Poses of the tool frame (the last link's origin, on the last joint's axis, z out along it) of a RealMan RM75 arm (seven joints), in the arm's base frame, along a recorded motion.
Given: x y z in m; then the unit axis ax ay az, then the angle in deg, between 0 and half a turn.
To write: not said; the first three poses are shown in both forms.
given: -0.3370, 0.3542, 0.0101, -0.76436, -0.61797, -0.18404, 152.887
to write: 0.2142, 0.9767, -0.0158, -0.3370; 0.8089, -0.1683, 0.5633, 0.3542; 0.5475, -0.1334, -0.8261, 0.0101; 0, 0, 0, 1
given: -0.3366, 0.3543, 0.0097, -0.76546, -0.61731, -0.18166, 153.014
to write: 0.2169, 0.9760, -0.0172, -0.3366; 0.8112, -0.1705, 0.5594, 0.3543; 0.5431, -0.1353, -0.8287, 0.0097; 0, 0, 0, 1
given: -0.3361, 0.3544, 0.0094, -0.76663, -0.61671, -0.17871, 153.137
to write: 0.2199, 0.9753, -0.0194, -0.3361; 0.8138, -0.1725, 0.5549, 0.3544; 0.5379, -0.1379, -0.8317, 0.0094; 0, 0, 0, 1
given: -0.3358, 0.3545, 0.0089, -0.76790, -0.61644, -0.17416, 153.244
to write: 0.2233, 0.9745, -0.0244, -0.3358; 0.8176, -0.1736, 0.5489, 0.3545; 0.5307, -0.1425, -0.8355, 0.0089; 0, 0, 0, 1
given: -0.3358, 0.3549, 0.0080, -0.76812, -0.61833, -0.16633, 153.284
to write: 0.2238, 0.9740, -0.0361, -0.3358; 0.8244, -0.1694, 0.5400, 0.3549; 0.5199, -0.1506, -0.8409, 0.0080; 0, 0, 0, 1
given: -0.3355, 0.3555, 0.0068, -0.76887, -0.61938, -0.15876, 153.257
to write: 0.2261, 0.9729, -0.0476, -0.3355; 0.8301, -0.1668, 0.5321, 0.3555; 0.5098, -0.1598, -0.8453, 0.0068; 0, 0, 0, 1
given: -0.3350, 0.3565, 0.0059, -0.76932, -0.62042, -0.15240, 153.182
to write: 0.2276, 0.9720, -0.0580, -0.3350; 0.8345, -0.1640, 0.5260, 0.3565; 0.5018, -0.1682, -0.8485, 0.0059; 0, 0, 0, 1
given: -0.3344, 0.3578, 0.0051, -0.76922, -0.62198, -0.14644, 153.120
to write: 0.2275, 0.9714, -0.0681, -0.3344; 0.8390, -0.1600, 0.5201, 0.3578; 0.4943, -0.1755, -0.8514, 0.0051; 0, 0, 0, 1
